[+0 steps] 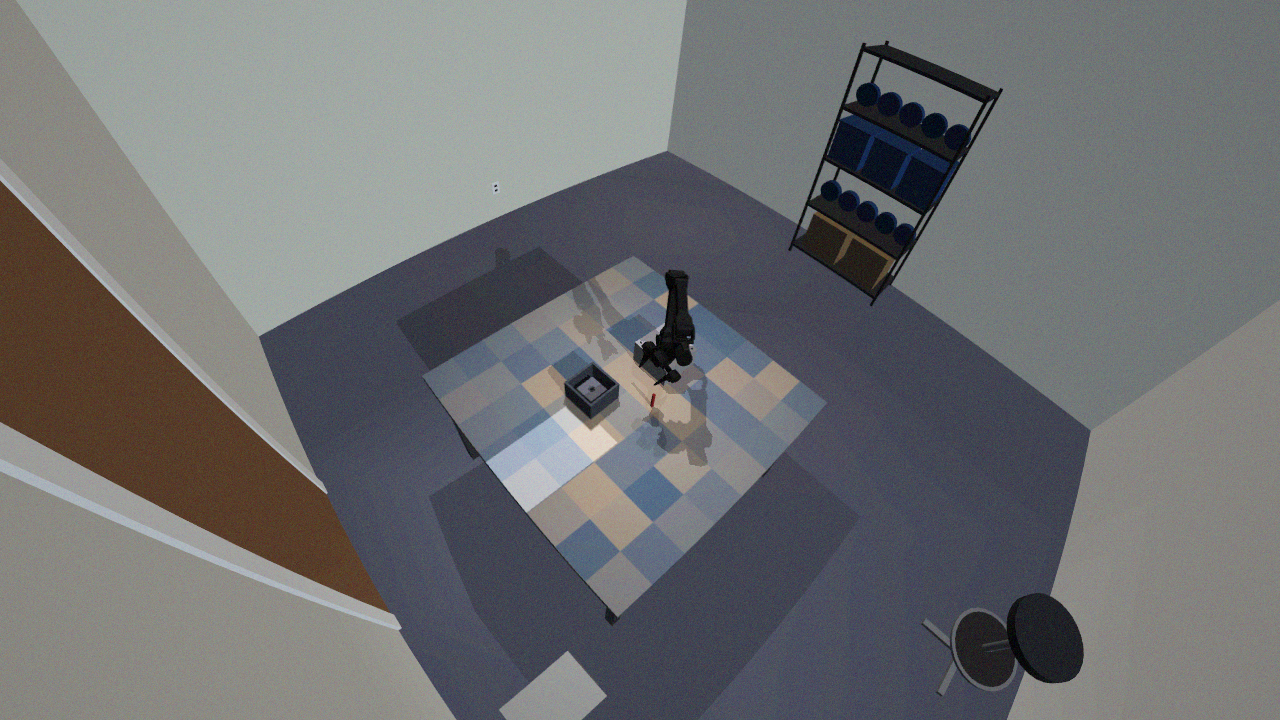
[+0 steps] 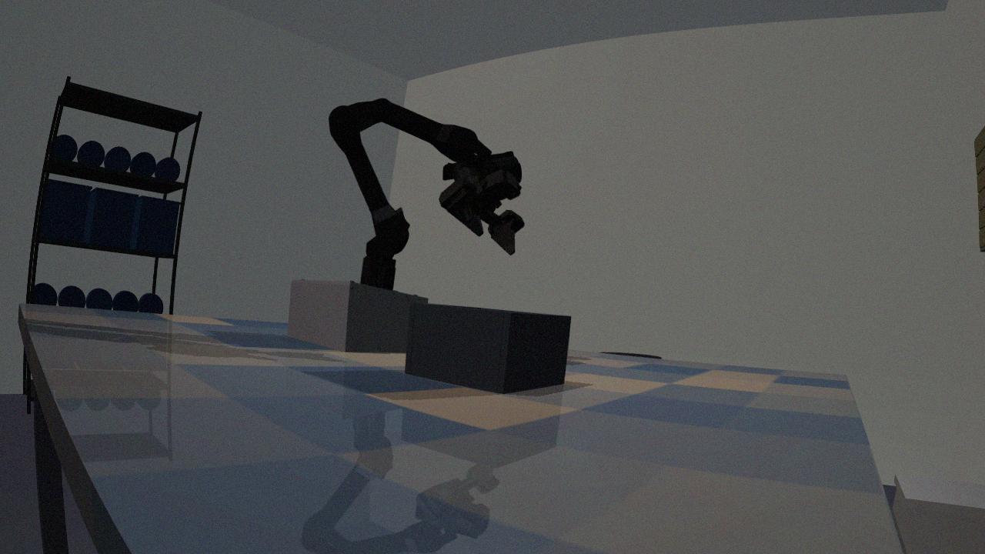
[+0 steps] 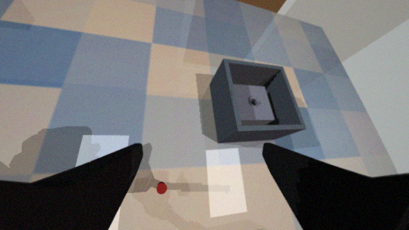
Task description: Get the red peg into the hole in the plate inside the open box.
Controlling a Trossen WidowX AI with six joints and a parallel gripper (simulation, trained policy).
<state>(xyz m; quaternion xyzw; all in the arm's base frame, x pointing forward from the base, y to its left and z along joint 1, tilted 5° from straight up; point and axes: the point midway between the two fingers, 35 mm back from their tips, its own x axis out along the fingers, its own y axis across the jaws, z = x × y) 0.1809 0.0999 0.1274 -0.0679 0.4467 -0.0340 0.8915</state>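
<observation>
The red peg is 3 cm behind my gripper tip, 3 cm to the left of it and 17 cm below it. Also, from my gripper tip: plate 14 cm ahead, 17 cm to the right, 16 cm below; dark box 14 cm ahead, 17 cm to the right, 18 cm below.
</observation>
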